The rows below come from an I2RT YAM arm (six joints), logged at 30 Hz.
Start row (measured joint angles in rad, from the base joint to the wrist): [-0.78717 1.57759 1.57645 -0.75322 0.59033 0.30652]
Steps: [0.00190 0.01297 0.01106 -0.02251 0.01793 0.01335]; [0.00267 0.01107 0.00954 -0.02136 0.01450 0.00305]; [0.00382 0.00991 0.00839 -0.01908 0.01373 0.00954]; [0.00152 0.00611 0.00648 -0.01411 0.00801 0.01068]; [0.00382 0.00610 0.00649 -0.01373 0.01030 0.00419]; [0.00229 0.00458 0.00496 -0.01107 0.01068 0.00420]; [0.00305 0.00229 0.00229 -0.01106 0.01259 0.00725]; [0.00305 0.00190 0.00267 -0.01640 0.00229 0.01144]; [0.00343 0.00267 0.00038 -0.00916 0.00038 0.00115]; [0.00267 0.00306 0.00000 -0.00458 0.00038 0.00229]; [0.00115 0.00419 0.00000 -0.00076 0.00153 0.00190]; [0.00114 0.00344 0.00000 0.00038 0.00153 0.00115]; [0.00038 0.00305 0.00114 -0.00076 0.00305 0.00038]
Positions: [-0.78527 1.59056 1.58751 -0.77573 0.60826 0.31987]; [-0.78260 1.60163 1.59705 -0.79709 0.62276 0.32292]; [-0.77878 1.61154 1.60544 -0.81617 0.63649 0.33246]; [-0.77726 1.61765 1.61192 -0.83028 0.64450 0.34314]; [-0.77344 1.62375 1.61841 -0.84401 0.65480 0.34733]; [-0.77115 1.62833 1.62337 -0.85508 0.66548 0.35153]; [-0.76810 1.63062 1.62566 -0.86614 0.67807 0.35878]; [-0.76505 1.63252 1.62833 -0.88254 0.68036 0.37022]; [-0.76162 1.63519 1.62871 -0.89170 0.68074 0.37137]; [-0.75895 1.63825 1.62871 -0.89628 0.68112 0.37366]; [-0.75780 1.64244 1.62871 -0.89704 0.68265 0.37556]; [-0.75666 1.64588 1.62871 -0.89666 0.68418 0.37671]; [-0.75628 1.64893 1.62985 -0.89742 0.68723 0.37709]
